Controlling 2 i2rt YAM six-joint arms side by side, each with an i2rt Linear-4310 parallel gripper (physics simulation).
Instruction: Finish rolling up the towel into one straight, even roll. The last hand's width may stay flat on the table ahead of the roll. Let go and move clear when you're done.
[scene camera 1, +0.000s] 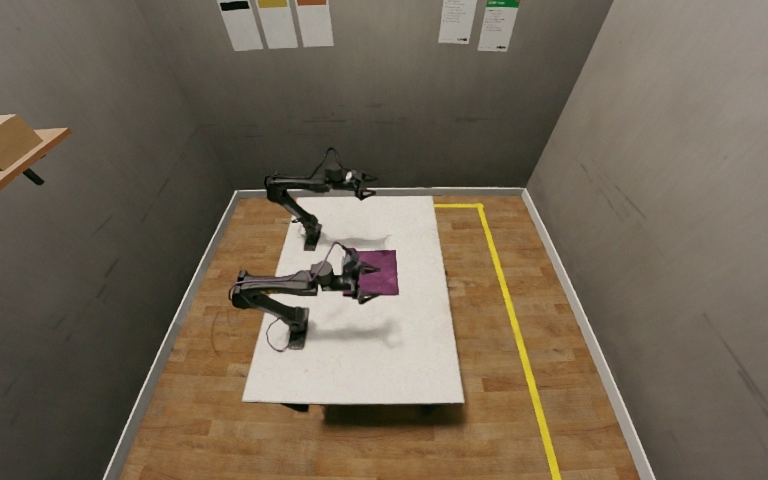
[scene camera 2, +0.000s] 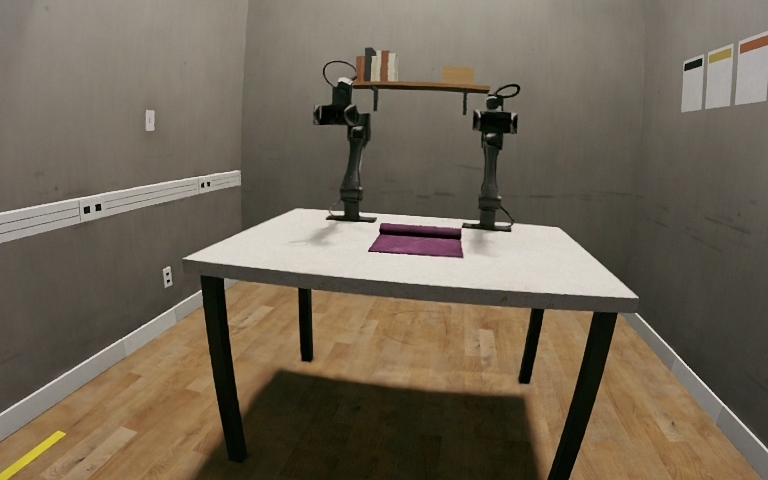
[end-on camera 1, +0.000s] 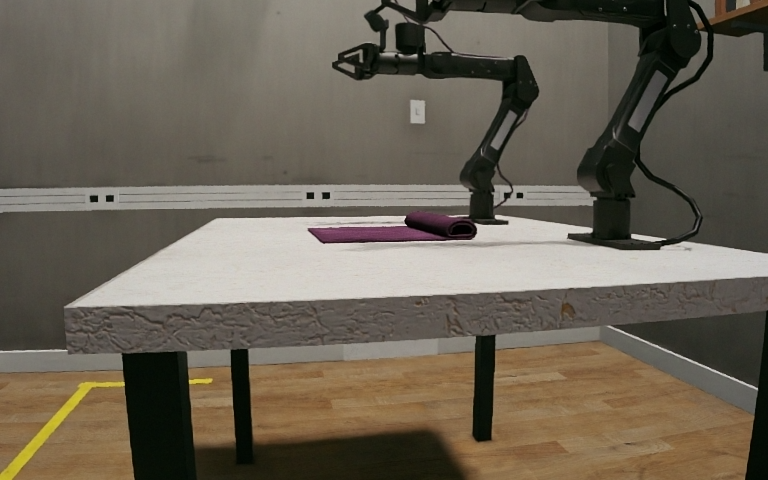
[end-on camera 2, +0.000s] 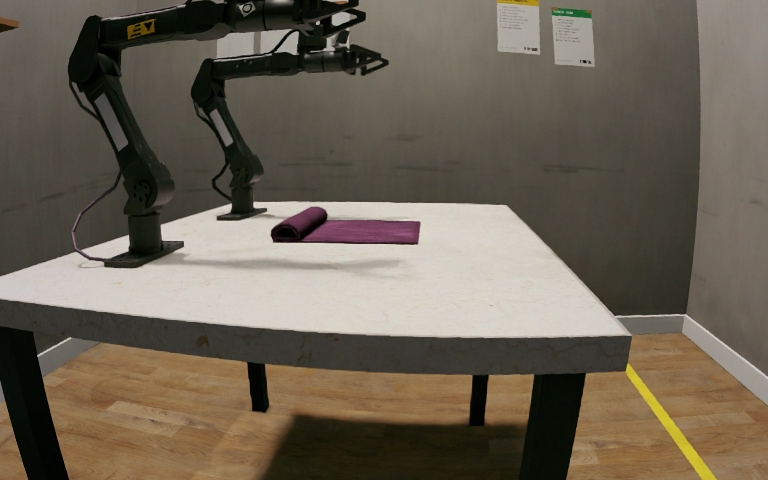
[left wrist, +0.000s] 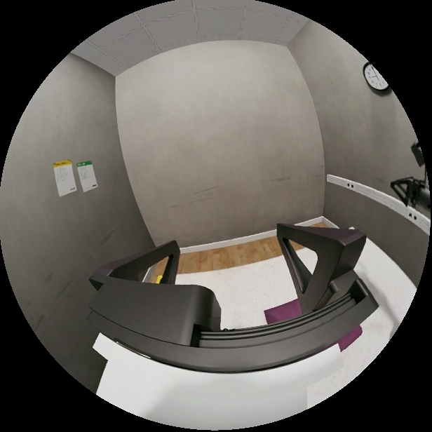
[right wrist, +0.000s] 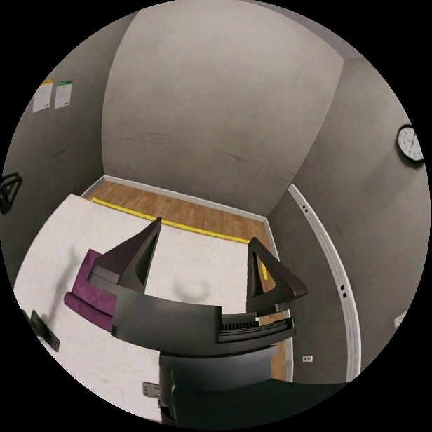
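A purple towel (scene camera 1: 385, 266) (scene camera 2: 416, 245) (end-on camera 1: 362, 233) (end-on camera 2: 373, 230) lies on the table. Its edge on the arms' side is wound into a straight roll (scene camera 2: 420, 230) (end-on camera 1: 438, 224) (end-on camera 2: 300, 224) (right wrist: 87, 311); the rest lies flat ahead of the roll, toward the side away from the arm bases. In the end-on views the roll's ends show as flattened coils. My left gripper (scene camera 1: 371, 185) (scene camera 2: 495, 122) (left wrist: 225, 238) is open and empty, high above the table. My right gripper (scene camera 1: 374, 283) (scene camera 2: 335, 114) (end-on camera 1: 334, 65) (right wrist: 208, 231) is open and empty, also high up and apart from the towel.
The white table (scene camera 1: 407, 362) (scene camera 2: 317, 271) carries both arm bases (scene camera 2: 351, 217) (scene camera 2: 487, 226) behind the towel, one to each side. A wall shelf (scene camera 2: 419, 86) with books and a box is behind the arms. Yellow tape (scene camera 1: 512, 316) marks the floor beyond the table.
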